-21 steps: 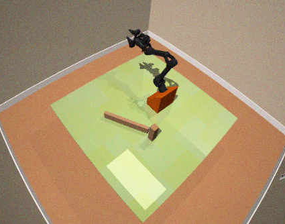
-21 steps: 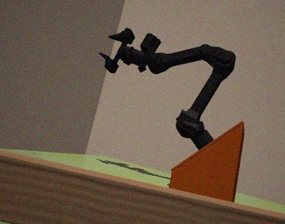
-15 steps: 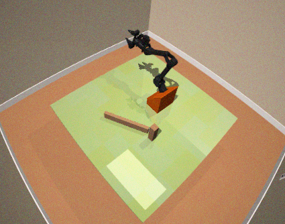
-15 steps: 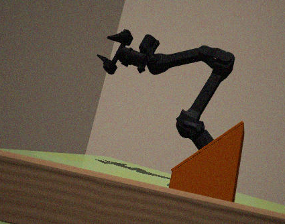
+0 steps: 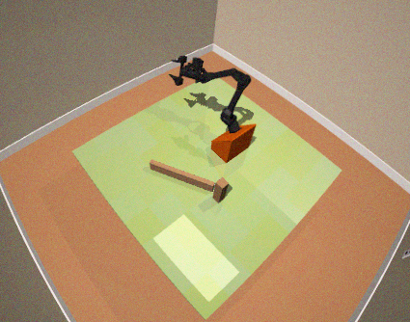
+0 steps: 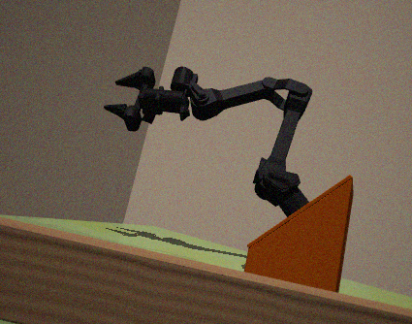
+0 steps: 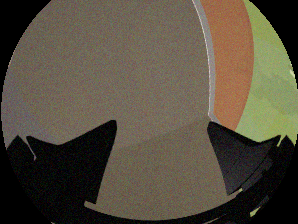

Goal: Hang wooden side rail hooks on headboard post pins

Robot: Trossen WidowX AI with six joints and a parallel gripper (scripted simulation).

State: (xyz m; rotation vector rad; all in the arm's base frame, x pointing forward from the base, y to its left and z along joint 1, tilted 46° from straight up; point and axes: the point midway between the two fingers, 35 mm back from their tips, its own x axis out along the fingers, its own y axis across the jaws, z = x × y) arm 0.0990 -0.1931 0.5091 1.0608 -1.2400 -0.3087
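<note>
My gripper tip is now 760 mm to the right of the headboard post, 270 mm above it and 230 mm short of it.
</note>
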